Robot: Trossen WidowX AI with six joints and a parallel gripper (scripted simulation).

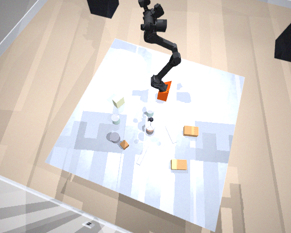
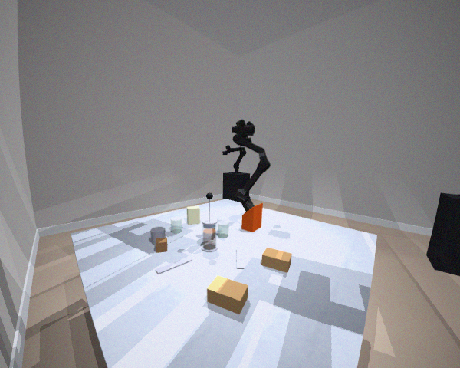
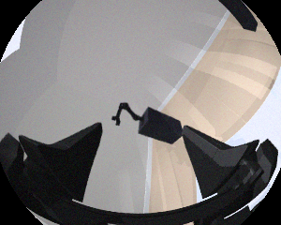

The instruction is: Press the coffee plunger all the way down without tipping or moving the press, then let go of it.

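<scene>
Right now my gripper tip is 58 cm short of the coffee press, 49 cm above it and 21 cm to the right of it. The rest, counted from my gripper tip: grey cylinder (74 cm ahead, 58 cm below, 2 cm to the right); pale yellow block (56 cm below, 44 cm ahead, 11 cm to the right).
</scene>
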